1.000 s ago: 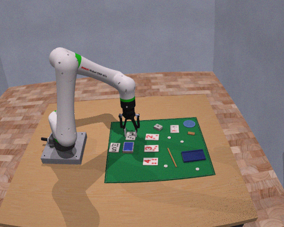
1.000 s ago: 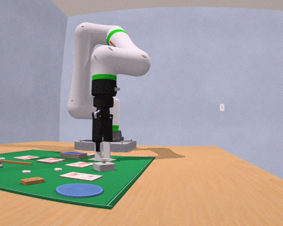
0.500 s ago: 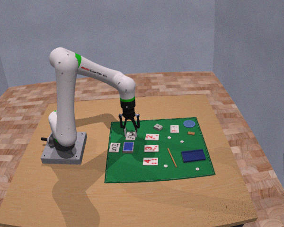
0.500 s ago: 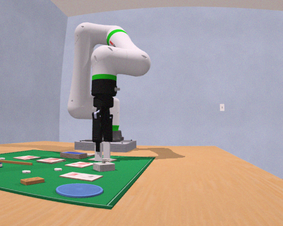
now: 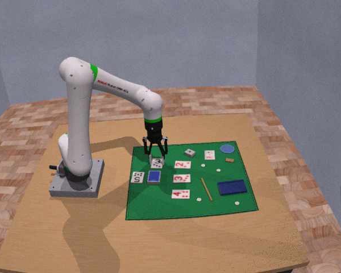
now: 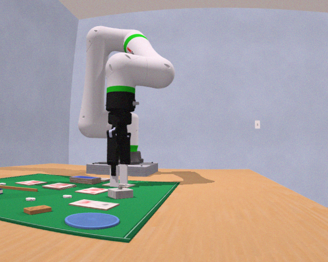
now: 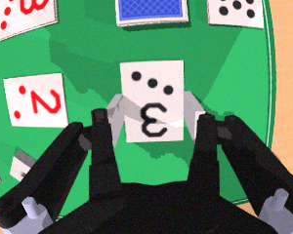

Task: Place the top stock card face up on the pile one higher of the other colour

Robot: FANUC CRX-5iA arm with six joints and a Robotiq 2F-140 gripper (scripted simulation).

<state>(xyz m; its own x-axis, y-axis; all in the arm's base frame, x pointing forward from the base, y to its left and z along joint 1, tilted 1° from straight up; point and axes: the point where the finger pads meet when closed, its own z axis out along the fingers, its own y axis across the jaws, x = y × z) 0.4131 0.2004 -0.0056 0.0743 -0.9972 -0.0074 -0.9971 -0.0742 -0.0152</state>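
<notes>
My hand is 190 mm short of the green card cloth, 90 mm to the left of it and 40 mm above it. Round my hand: wooden stick (290 mm ahead, 190 mm to the right, 30 mm below); black 5 (140 mm to the right, 80 mm behind, 30 mm below); grey knobbed block (170 mm ahead, 100 mm to the left, 10 mm below).
</notes>
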